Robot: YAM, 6 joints.
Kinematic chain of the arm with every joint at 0, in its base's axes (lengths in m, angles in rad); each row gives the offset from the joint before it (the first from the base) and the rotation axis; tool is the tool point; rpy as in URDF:
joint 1: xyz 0 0 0.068 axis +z
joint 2: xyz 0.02 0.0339 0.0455 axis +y
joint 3: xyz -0.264 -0.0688 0 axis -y
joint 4: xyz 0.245 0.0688 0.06 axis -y
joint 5: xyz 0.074 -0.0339 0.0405 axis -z
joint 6: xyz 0.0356 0 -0.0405 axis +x
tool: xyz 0 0 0 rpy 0 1.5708 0
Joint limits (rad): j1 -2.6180..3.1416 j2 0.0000..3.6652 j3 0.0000..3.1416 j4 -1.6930..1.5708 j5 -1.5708..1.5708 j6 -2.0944..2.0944
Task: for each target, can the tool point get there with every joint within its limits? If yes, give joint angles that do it. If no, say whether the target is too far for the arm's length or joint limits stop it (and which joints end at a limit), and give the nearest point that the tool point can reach.
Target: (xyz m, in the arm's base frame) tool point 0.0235 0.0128 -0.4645
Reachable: no: joint limits stop it (at a limit: joint 2) | nearest point 0.0768 0.0418 -0.3425 | short by 0.136 m
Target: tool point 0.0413 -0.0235 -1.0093
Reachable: no: too far | nearest point 0.1535 -0.0874 -0.3731 | short by 0.649 m
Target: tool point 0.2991 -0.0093 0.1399
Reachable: yes | joints -0.1412 1.6978 0.6526 0.3861 -1.1808 1.1888
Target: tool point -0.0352 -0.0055 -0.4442
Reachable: no: joint limits stop it (at a limit: joint 1, joint 2) | nearest point -0.0865 -0.0013 -0.3419 | short by 0.114 m
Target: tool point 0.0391 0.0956 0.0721
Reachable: yes | joints 1.1587 1.5929 0.3500 -0.8888 -0.0694 -1.6014
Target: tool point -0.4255 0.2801 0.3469
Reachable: yes | joints 2.6257 2.1815 2.0146 0.1506 1.2448 0.7968
